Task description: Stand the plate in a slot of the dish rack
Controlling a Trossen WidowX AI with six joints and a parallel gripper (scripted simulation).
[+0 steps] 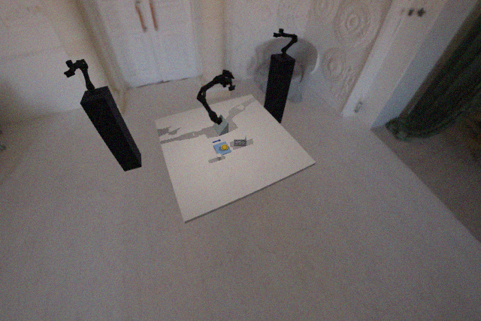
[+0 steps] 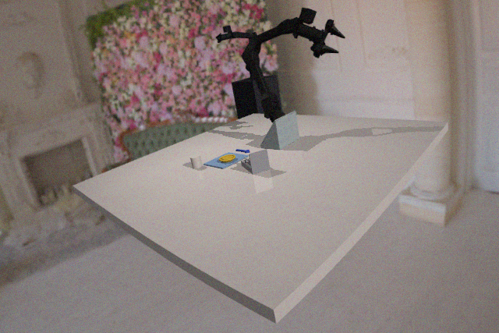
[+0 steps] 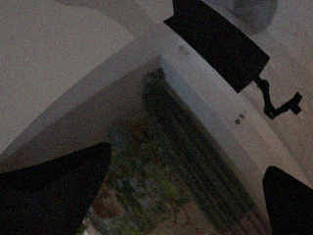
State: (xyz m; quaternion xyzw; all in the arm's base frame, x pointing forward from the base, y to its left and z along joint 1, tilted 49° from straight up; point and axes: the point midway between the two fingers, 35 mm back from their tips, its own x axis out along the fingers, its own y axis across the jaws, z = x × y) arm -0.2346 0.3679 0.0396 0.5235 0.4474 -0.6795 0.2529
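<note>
Now: gripper tip 500 mm short of the yellow plate, 390 mm above it and 300 mm to the left of it. Round my gripper tip: blue spoon: 410 mm below, 380 mm ahead, 330 mm to the right; then grey dish rack: 500 mm ahead, 390 mm below, 130 mm to the right; then flat blue sheet: 500 mm ahead, 410 mm below, 320 mm to the right.
</note>
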